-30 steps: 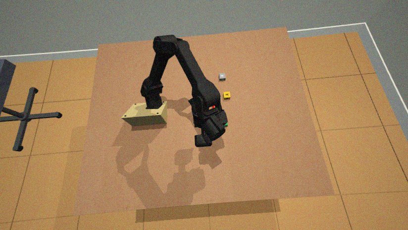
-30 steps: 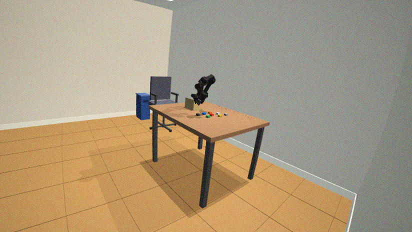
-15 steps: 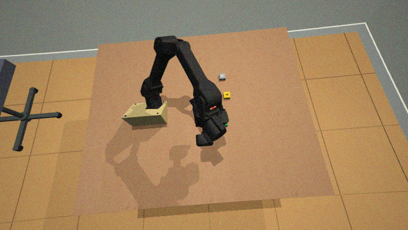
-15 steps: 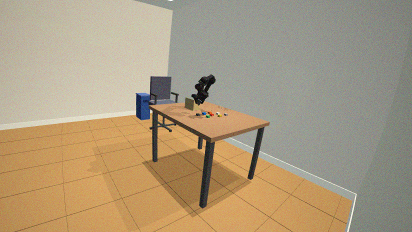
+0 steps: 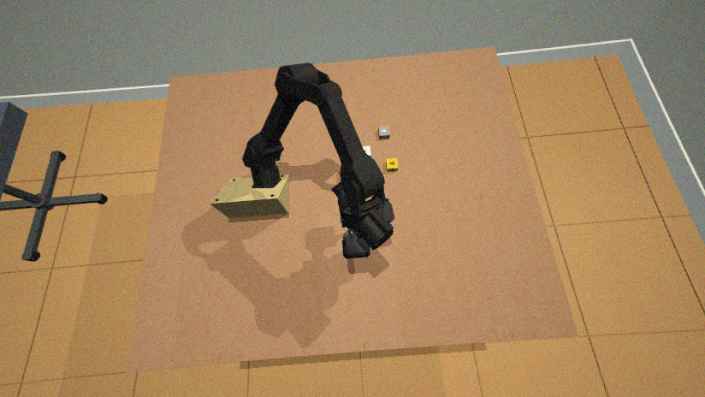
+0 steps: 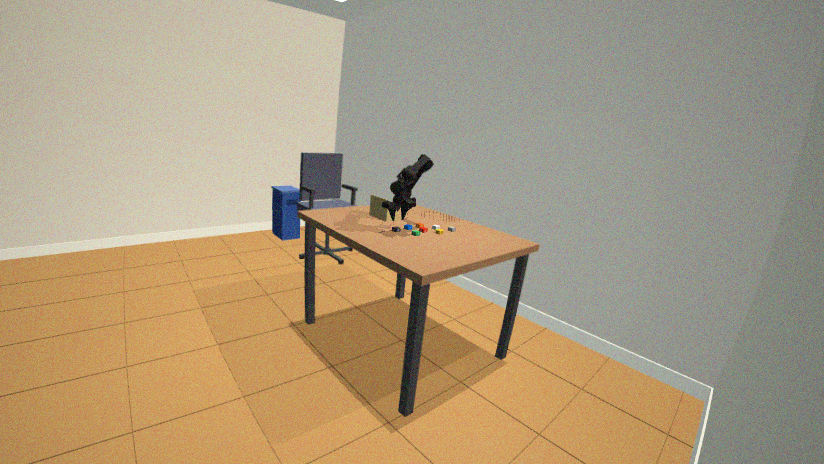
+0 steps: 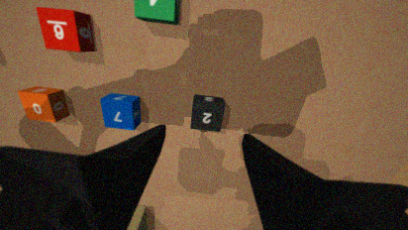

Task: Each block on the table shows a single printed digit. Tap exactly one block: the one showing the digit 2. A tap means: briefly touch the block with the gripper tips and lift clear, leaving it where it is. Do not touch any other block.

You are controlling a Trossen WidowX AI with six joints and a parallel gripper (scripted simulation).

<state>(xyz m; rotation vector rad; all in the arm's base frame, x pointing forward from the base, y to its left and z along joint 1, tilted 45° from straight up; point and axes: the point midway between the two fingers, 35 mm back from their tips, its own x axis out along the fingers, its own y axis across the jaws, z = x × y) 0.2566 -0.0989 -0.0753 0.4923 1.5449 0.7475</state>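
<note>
My gripper tip is 20 mm past the blue block, 90 mm to the right of it and 50 mm above it. Round my gripper tip: red block (40 mm ahead, 140 mm to the left, 50 mm below); orange block (40 mm behind, 170 mm to the left, 50 mm below); green block (90 mm ahead, 60 mm to the left, 50 mm below).
</note>
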